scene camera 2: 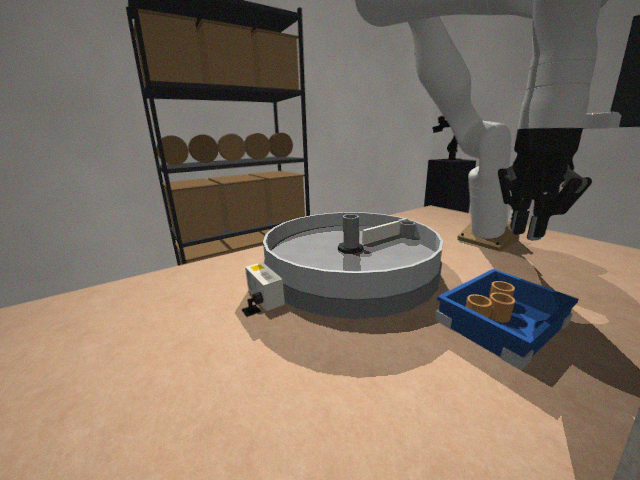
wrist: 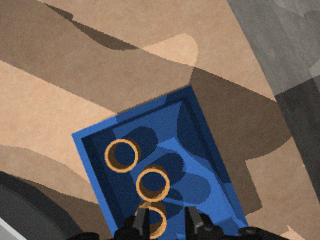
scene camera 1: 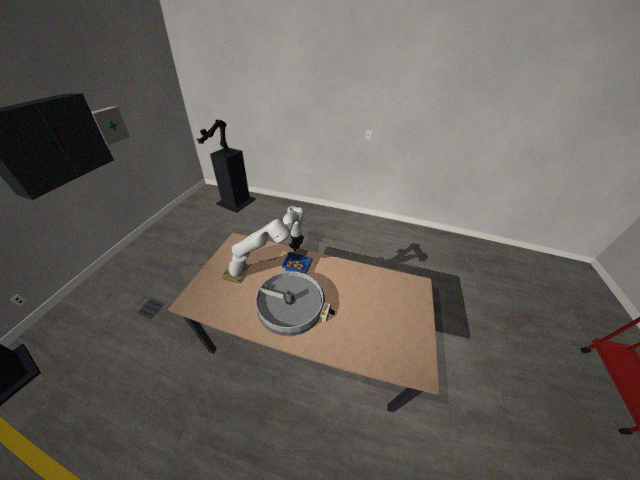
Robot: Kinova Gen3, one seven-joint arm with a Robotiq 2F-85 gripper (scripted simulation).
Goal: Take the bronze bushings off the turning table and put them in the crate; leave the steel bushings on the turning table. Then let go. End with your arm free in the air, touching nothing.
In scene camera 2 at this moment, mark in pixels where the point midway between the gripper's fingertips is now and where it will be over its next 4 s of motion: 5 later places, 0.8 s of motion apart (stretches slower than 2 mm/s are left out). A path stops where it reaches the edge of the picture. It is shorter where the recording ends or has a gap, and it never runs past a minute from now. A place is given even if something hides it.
My gripper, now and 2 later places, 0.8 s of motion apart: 525, 236; 526, 228; 518, 207
